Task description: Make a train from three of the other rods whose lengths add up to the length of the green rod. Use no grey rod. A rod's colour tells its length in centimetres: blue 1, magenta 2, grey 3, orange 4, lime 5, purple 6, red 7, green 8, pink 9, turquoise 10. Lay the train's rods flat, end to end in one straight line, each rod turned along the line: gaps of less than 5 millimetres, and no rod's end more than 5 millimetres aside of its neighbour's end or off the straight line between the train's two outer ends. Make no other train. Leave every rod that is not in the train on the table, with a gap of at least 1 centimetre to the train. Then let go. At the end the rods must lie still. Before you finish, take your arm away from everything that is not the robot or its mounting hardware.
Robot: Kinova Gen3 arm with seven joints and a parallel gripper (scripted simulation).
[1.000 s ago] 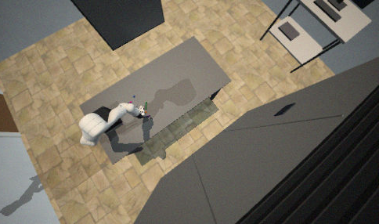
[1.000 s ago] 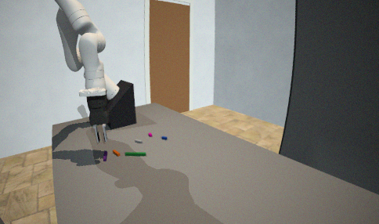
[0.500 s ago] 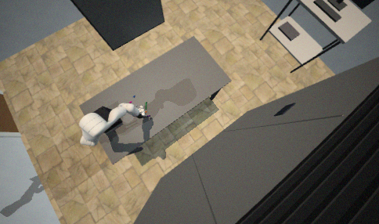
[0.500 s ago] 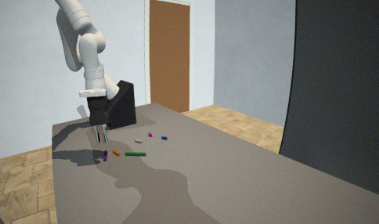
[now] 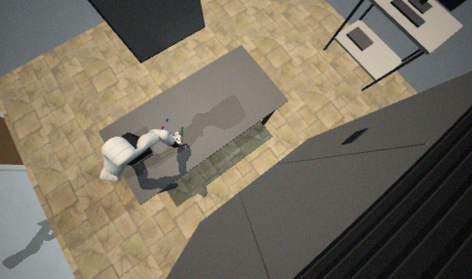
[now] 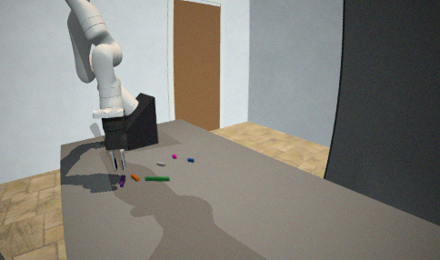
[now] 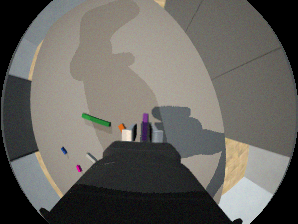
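My hand is 60 mm above the purple rod. Round my hand: orange rod: 60 mm below, 40 mm to the left; green rod: 110 mm to the left, 60 mm below, 50 mm ahead; grey rod: 160 mm to the left, 60 mm below, 40 mm behind.
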